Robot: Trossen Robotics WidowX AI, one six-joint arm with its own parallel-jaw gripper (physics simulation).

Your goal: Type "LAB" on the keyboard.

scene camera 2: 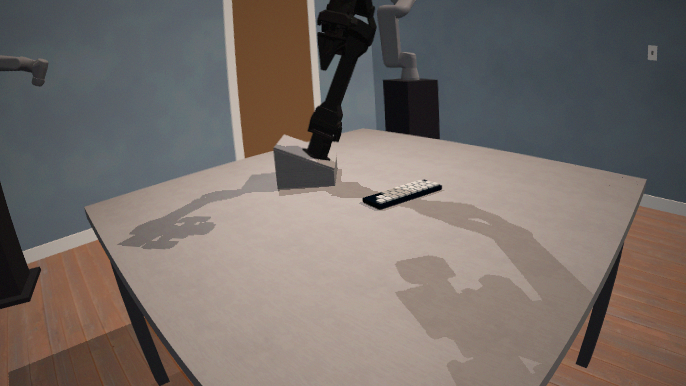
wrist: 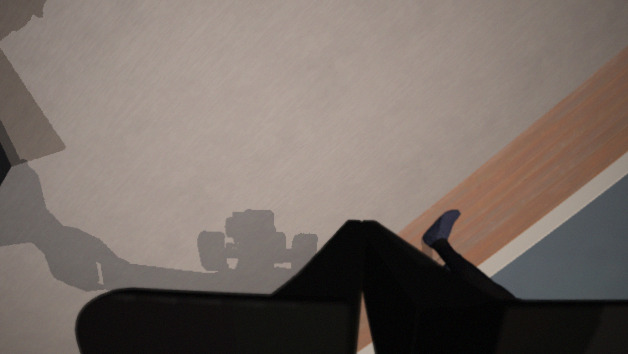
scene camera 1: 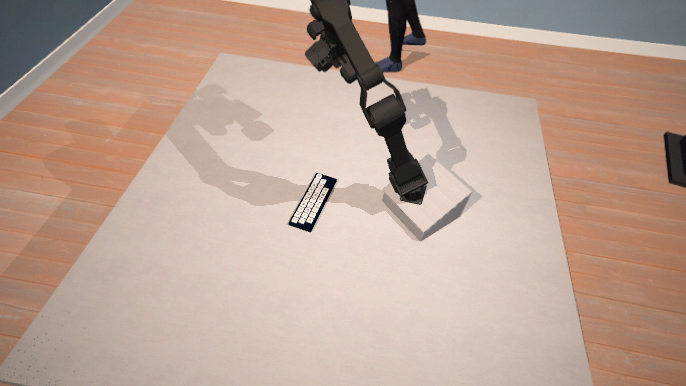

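Where they show: gripper, fingertip midpoint: (scene camera 2: 323,69) (wrist: 360,234) (scene camera 1: 337,66); arm's base, origin of the base link: (scene camera 2: 316,154) (scene camera 1: 413,192).
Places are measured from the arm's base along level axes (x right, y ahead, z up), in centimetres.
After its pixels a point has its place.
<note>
The keyboard (scene camera 1: 312,202) {z -5.9, x -11.8, y 27.0 cm} (scene camera 2: 404,194) {z -5.7, x -8.3, y 30.2 cm} is small and dark, with rows of white keys. It lies flat on the table (scene camera 1: 300,300) {z -7.4, x -40.3, y 16.4 cm} (scene camera 2: 275,280) {z -7.5, x 32.3, y 47.0 cm} (wrist: 250,100) {z -7.5, x 22.0, y 26.1 cm}, left of the arm's base in the first scene view and right of it in the second. Its key letters are too small to read, and it does not show in the wrist view. My gripper (wrist: 360,234) {z 25.9, x 11.5, y 30.4 cm} is shut and empty, its black fingertips meeting in the wrist view. It is high above the table and away from the keyboard. Its fingertips cannot be made out in the scene views.
The arm stands on a pale wedge-shaped block (scene camera 1: 450,192) {z 3.0, x 2.1, y -9.8 cm} (scene camera 2: 305,172) {z -3.1, x 5.7, y 4.4 cm} beside the keyboard. Arm shadows cross the table. A person's dark legs (scene camera 1: 396,37) (wrist: 457,259) show beyond the table edge. A grey robot arm (scene camera 2: 391,37) stands on a dark pedestal (scene camera 2: 411,107) behind.
</note>
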